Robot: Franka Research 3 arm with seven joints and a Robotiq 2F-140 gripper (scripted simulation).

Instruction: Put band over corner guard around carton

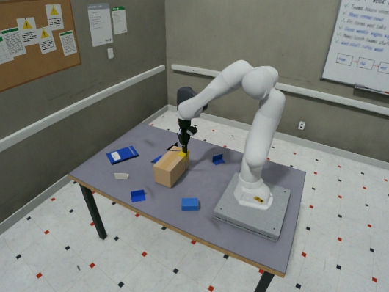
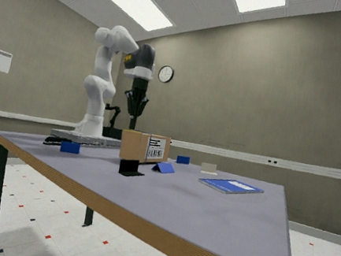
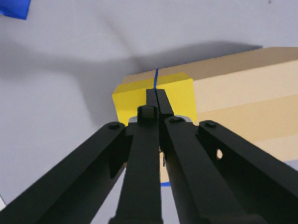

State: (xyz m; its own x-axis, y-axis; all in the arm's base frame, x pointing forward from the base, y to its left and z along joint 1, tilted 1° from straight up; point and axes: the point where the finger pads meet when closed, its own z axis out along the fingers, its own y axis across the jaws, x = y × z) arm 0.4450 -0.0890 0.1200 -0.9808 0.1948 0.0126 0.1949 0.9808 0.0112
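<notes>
My gripper is now 50 mm above the yellow corner guard. Round my hand: brown carton 110 mm below, 80 mm to the left, 50 mm ahead; blue block 270 mm to the left, 180 mm behind, 160 mm below; black bracket 200 mm ahead, 180 mm to the right, 170 mm below.
</notes>
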